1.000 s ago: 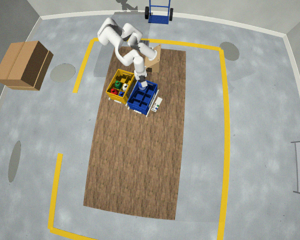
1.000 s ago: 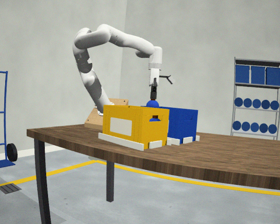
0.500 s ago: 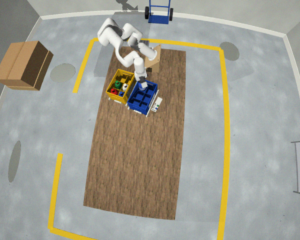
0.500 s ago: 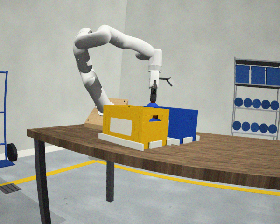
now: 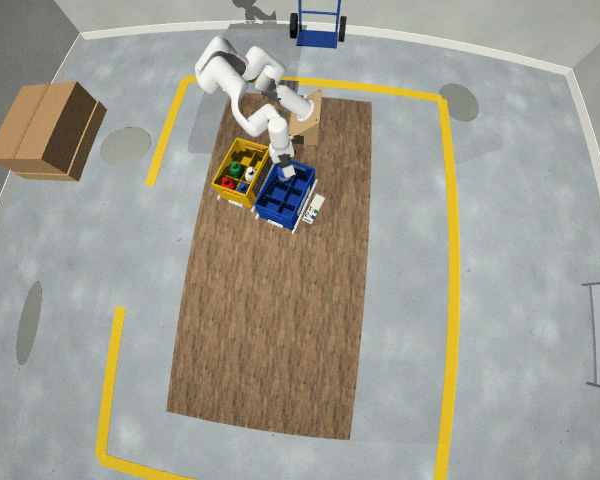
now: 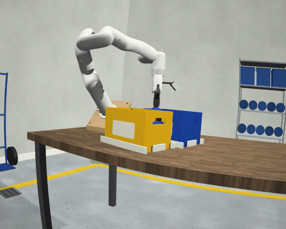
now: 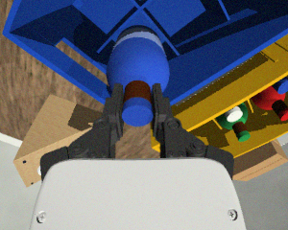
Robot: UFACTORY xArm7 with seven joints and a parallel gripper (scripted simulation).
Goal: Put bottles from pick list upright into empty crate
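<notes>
The blue-label bottle lies 190 mm to the right of my hand, 130 mm below it and 100 mm ahead of it. Round my hand: white-label bottle: 160 mm to the right, 130 mm below, 20 mm ahead; blue crate: 130 mm below, 100 mm ahead, 10 mm to the left; yellow crate: 210 mm to the right, 130 mm below.
</notes>
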